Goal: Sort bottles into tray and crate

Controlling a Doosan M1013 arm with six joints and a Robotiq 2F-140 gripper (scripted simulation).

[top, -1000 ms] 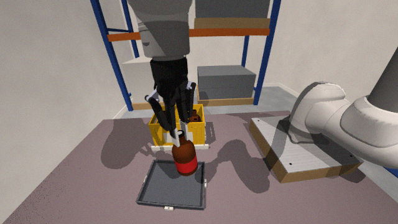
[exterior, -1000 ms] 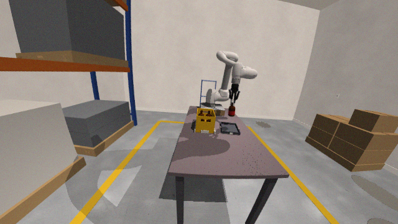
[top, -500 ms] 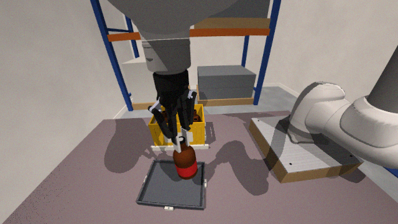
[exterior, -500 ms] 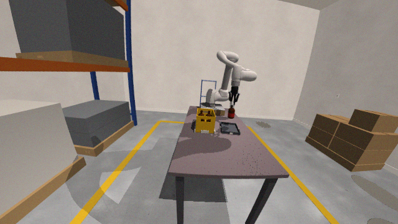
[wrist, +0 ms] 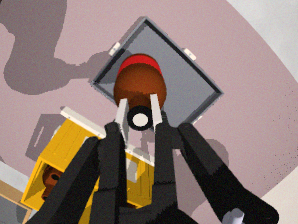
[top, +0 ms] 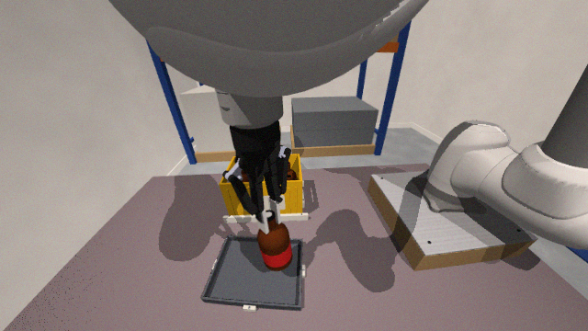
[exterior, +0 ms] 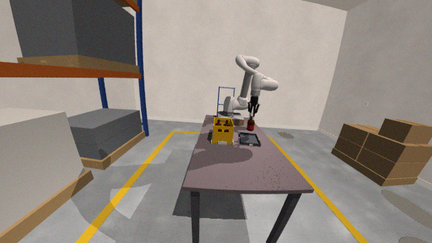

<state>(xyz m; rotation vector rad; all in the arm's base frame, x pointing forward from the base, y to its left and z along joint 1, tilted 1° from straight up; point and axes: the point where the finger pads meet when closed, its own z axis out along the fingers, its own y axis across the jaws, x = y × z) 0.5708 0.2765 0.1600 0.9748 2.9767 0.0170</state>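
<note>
Right now my hand is 1 cm past the brown capped bottle and 8 cm above it. Also, from my hand: yellow crate (9 cm ahead, 28 cm to the right, 16 cm below); then dark grey tray (6 cm ahead, 23 cm below).
</note>
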